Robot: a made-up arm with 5 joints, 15 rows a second.
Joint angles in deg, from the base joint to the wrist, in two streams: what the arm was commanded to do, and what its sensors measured. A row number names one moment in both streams.
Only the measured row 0 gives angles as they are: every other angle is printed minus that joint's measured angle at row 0.
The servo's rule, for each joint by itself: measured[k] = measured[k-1] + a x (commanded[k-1-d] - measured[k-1]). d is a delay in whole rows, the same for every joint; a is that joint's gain. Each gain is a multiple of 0.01, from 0.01 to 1. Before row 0 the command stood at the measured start. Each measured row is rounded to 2 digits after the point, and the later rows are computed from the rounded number. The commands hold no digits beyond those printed.
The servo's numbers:
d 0
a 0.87 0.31 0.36 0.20 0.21
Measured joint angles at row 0:
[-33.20, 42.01, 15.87, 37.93, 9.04]
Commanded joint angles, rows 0 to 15:
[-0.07, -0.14, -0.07, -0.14, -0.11]
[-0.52, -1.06, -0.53, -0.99, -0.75]
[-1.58, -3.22, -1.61, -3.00, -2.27]
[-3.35, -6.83, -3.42, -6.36, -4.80]
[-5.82, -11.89, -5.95, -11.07, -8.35]
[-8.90, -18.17, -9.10, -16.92, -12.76]
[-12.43, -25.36, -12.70, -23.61, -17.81]
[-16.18, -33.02, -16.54, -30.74, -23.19]
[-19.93, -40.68, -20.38, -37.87, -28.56]
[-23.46, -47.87, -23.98, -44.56, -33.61]
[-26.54, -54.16, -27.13, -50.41, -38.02]
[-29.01, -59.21, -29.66, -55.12, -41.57]
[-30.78, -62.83, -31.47, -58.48, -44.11]
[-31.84, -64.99, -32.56, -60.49, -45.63]
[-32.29, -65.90, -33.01, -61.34, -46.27]
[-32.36, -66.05, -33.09, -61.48, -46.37]
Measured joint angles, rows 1 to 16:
[-0.06, -0.04, -0.03, -0.03, -0.02]
[-0.46, -0.36, -0.21, -0.22, -0.17]
[-1.43, -1.25, -0.71, -0.78, -0.61]
[-3.10, -2.98, -1.69, -1.90, -1.49]
[-5.47, -5.74, -3.22, -3.73, -2.93]
[-8.45, -9.59, -5.34, -6.37, -4.99]
[-11.91, -14.48, -7.99, -9.82, -7.68]
[-15.62, -20.23, -11.07, -14.00, -10.94]
[-19.37, -26.57, -14.42, -18.77, -14.64]
[-22.93, -33.17, -17.86, -23.93, -18.62]
[-26.07, -39.68, -21.20, -29.23, -22.69]
[-28.63, -45.73, -24.25, -34.41, -26.65]
[-30.50, -51.03, -26.85, -39.22, -30.32]
[-31.67, -55.36, -28.91, -43.47, -33.54]
[-32.21, -58.63, -30.39, -47.04, -36.21]
[-32.34, -60.93, -31.36, -49.93, -38.34]

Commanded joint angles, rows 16 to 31:
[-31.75, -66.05, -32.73, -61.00, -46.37]
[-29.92, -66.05, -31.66, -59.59, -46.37]
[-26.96, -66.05, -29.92, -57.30, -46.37]
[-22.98, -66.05, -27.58, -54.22, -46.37]
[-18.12, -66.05, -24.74, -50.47, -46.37]
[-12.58, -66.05, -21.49, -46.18, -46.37]
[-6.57, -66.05, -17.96, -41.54, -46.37]
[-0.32, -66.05, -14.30, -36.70, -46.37]
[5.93, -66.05, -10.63, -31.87, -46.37]
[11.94, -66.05, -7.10, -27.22, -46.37]
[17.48, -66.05, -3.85, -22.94, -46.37]
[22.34, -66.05, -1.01, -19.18, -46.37]
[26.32, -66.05, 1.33, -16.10, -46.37]
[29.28, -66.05, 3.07, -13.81, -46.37]
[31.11, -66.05, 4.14, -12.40, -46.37]
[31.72, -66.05, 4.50, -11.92, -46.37]
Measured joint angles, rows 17 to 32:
[-31.83, -62.52, -31.85, -52.14, -40.03]
[-30.17, -63.61, -31.78, -53.63, -41.36]
[-27.38, -64.37, -31.11, -54.36, -42.41]
[-23.55, -64.89, -29.84, -54.33, -43.24]
[-18.83, -65.25, -28.00, -53.56, -43.90]
[-13.39, -65.50, -25.66, -52.08, -44.42]
[-7.46, -65.67, -22.89, -49.97, -44.83]
[-1.25, -65.79, -19.80, -47.32, -45.15]
[5.00, -65.87, -16.50, -44.23, -45.41]
[11.04, -65.93, -13.12, -40.83, -45.61]
[16.64, -65.97, -9.78, -37.25, -45.77]
[21.60, -65.99, -6.62, -33.64, -45.90]
[25.71, -66.01, -3.76, -30.13, -46.00]
[28.82, -66.02, -1.30, -26.87, -46.08]
[30.81, -66.03, 0.66, -23.98, -46.14]
[31.60, -66.04, 2.04, -21.57, -46.19]

